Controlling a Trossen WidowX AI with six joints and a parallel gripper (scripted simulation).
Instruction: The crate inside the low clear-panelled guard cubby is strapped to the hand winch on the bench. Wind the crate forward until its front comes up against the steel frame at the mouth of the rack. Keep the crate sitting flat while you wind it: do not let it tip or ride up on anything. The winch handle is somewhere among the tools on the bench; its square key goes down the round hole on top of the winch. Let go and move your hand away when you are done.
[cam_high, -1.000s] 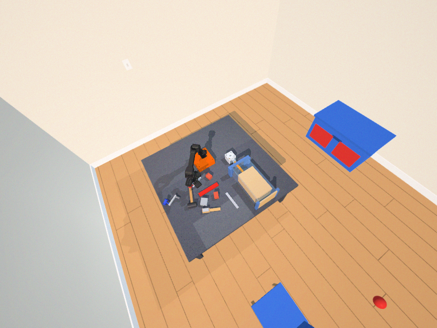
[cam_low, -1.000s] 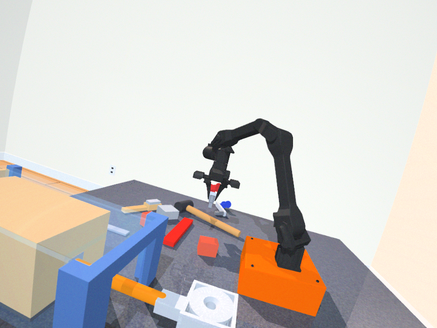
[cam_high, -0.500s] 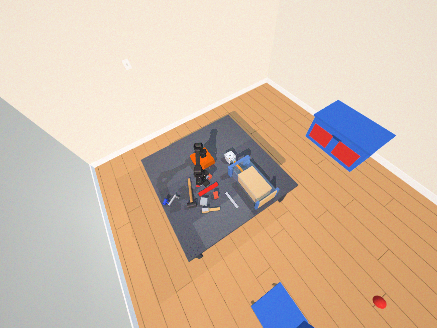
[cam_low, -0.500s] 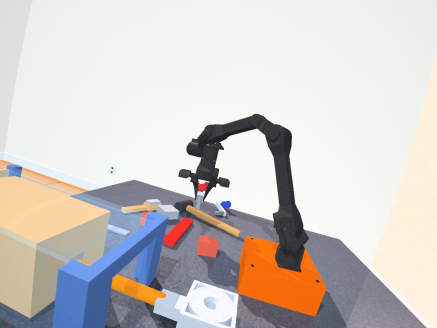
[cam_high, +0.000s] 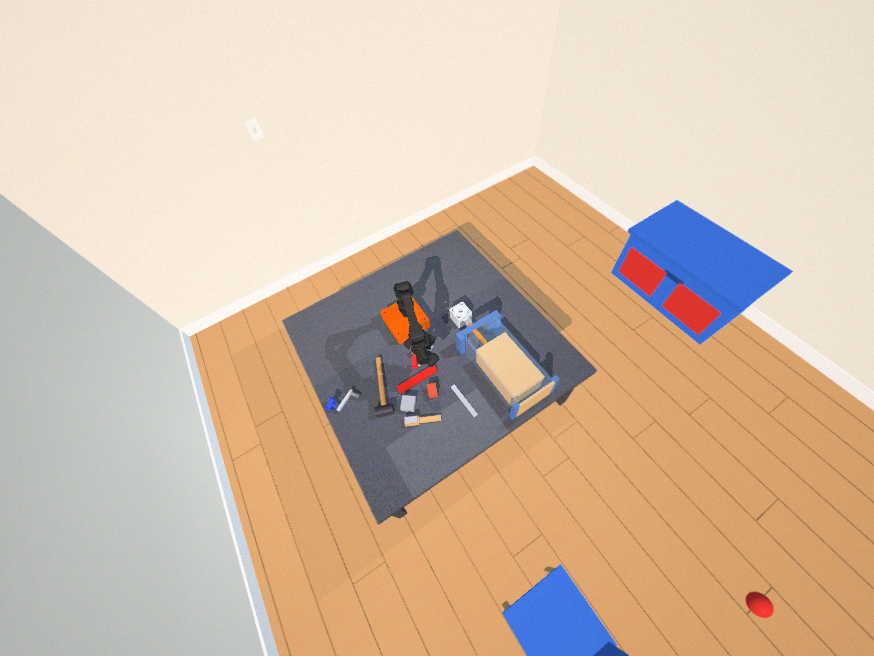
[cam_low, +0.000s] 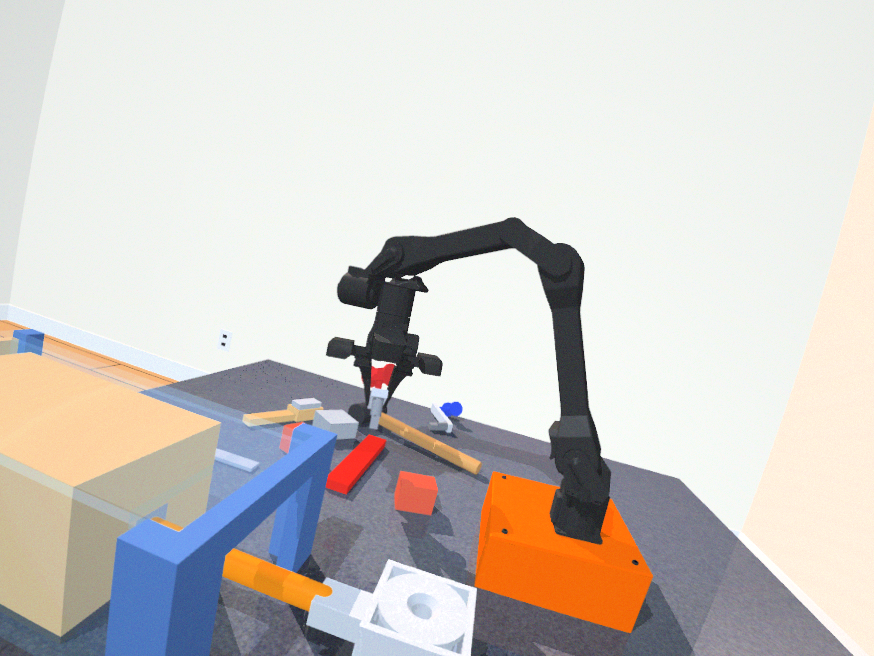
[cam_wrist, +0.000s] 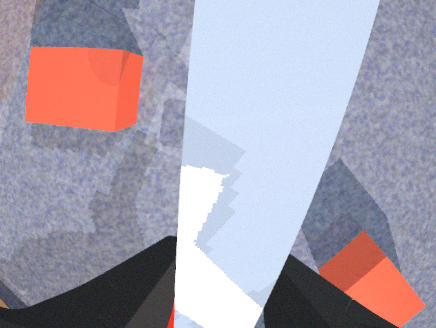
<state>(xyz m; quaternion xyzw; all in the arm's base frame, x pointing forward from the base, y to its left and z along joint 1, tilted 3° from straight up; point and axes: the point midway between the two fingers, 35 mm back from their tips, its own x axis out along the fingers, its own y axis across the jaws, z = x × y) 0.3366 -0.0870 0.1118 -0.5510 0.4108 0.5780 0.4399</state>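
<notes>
My gripper tip is now 20 mm short of the red knob, 50 mm to the left of it and 30 mm below it. Round my gripper tip: grey block: 120 mm ahead, 180 mm to the right, 120 mm below; winch handle: 20 mm above; red bar: 20 mm ahead, 70 mm to the right, 130 mm below.
</notes>
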